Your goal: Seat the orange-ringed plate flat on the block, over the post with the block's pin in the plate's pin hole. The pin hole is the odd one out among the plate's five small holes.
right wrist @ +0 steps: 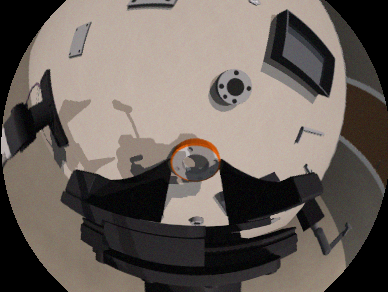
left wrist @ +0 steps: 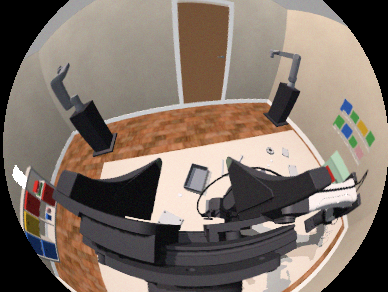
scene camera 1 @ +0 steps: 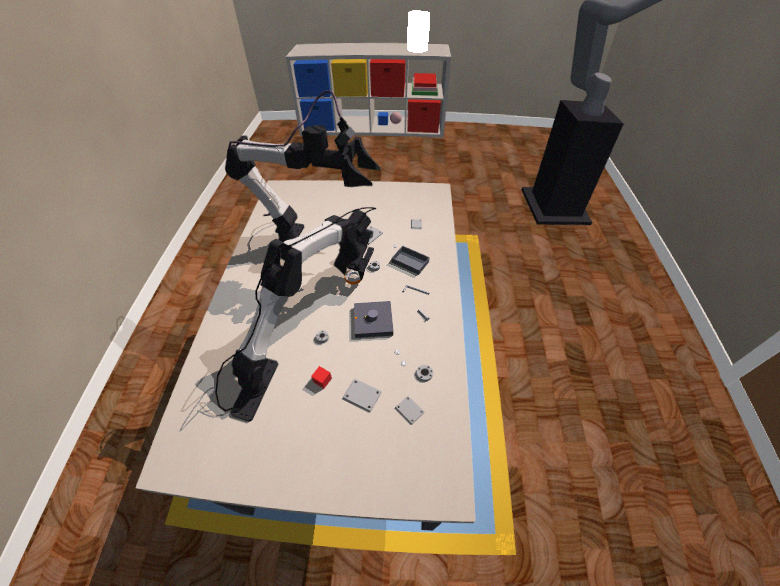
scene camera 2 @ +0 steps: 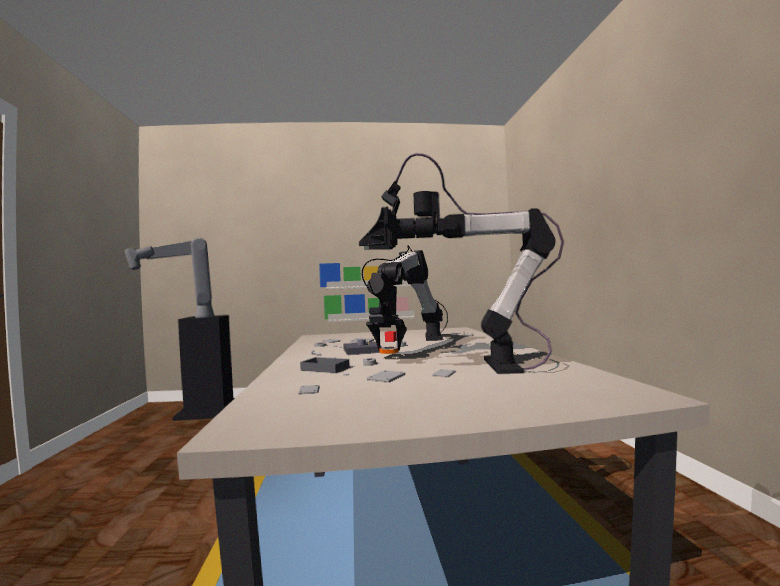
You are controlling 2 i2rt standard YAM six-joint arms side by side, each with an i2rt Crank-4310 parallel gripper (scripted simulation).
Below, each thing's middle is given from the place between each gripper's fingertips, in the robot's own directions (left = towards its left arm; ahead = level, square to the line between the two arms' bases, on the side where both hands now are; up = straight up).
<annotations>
Now: right hand [scene camera 1: 353, 276] 180 mm to the left of the dark block [scene camera 1: 371, 319], 40 mm short of it and 10 mm above it. Also, from my right hand: dark tray [right wrist: 312, 61]: 210 mm ahead, 90 mm to the left, 30 mm below.
The dark tray lies 12 cm ahead of my left hand [scene camera 2: 361, 245], 4 cm to the right of it and 35 cm below it. From my left hand the other things lie so: dark block: 4 cm behind, 31 cm to the right, 34 cm below.
</annotations>
